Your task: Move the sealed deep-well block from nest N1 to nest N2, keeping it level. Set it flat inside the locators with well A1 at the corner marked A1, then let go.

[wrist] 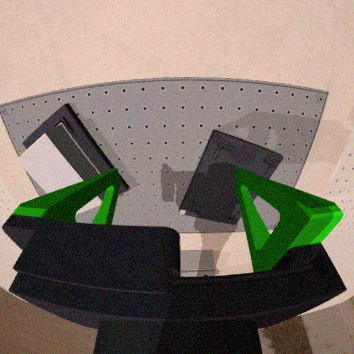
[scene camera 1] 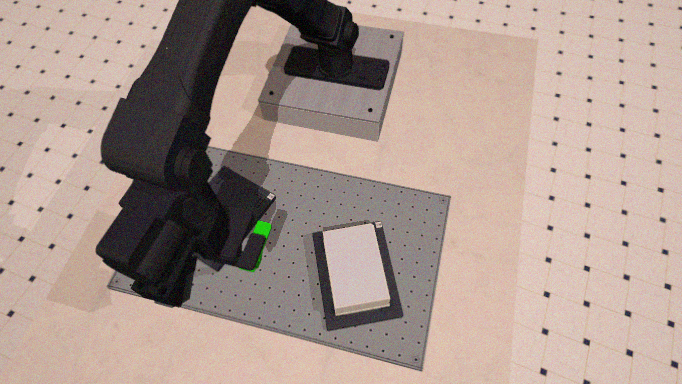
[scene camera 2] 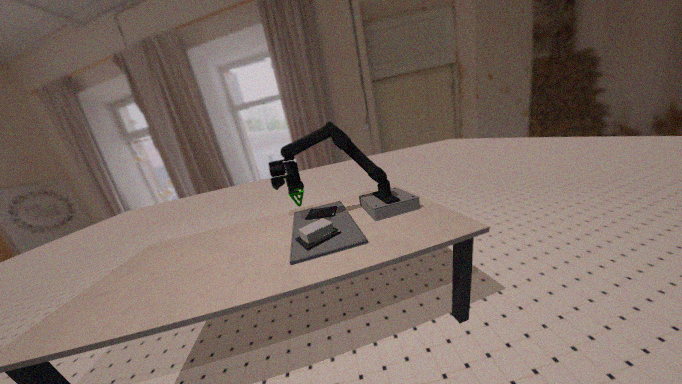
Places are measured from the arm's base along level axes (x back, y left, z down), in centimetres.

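Where they show: gripper, fingertip midpoint: [wrist: 176, 174] [scene camera 1: 227, 255] [scene camera 2: 300, 203]; arm's base, origin of the base link: [scene camera 1: 336, 69] [scene camera 2: 385, 197].
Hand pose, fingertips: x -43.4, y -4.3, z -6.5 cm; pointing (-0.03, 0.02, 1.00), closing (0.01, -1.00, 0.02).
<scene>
Things, the pixels of their centre, and the offset from my fingertips.
- white sealed block, body centre: [scene camera 1: 355, 268] [wrist: 65, 173] [scene camera 2: 316, 230] dx +5.3, dy +17.5, dz +8.1 cm
- grey perforated board, body centre: [wrist: 152, 175] [scene camera 1: 286, 240] [scene camera 2: 322, 224] dx +8.4, dy +4.4, dz +12.0 cm
The white sealed block [scene camera 1: 356, 269] [scene camera 2: 316, 231] [wrist: 50, 162] lies flat on a dark nest [scene camera 1: 325, 280] [wrist: 67, 112], at the right of the board in scene camera 1. The other dark nest [scene camera 1: 240, 192] [scene camera 2: 321, 212] [wrist: 250, 150] is empty, with corner locators and a small white corner tag; the arm partly hides it in scene camera 1. The nest labels and well A1 cannot be read. My gripper [scene camera 2: 298, 202] [wrist: 176, 174] is open and empty, high above the board beside the empty nest, away from the block. Its left finger overlaps the block's nest in the wrist view.
Both nests stand on a grey perforated board [scene camera 1: 425, 225] [scene camera 2: 350, 237] [wrist: 150, 130] on the table. The arm's grey base block [scene camera 1: 320, 112] [scene camera 2: 392, 206] stands behind the board in scene camera 1. The table edge is in the foreground of scene camera 2.
</scene>
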